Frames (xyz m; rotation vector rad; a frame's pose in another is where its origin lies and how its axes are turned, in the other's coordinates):
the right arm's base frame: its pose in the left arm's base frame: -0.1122 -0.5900 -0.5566 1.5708 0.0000 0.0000
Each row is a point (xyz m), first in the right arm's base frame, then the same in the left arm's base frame.
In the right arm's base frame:
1: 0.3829 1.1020 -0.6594
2: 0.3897 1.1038 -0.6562
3: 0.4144 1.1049 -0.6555
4: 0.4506 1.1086 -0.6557
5: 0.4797 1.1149 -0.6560
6: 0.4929 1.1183 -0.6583
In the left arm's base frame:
1: 0.2707 0.0694 0.5454
2: 0.2775 0.0662 0.5472
3: 0.3022 0.0655 0.5483
4: 0.3384 0.0657 0.5520
5: 0.3675 0.0660 0.5583
6: 0.3807 0.0683 0.5617

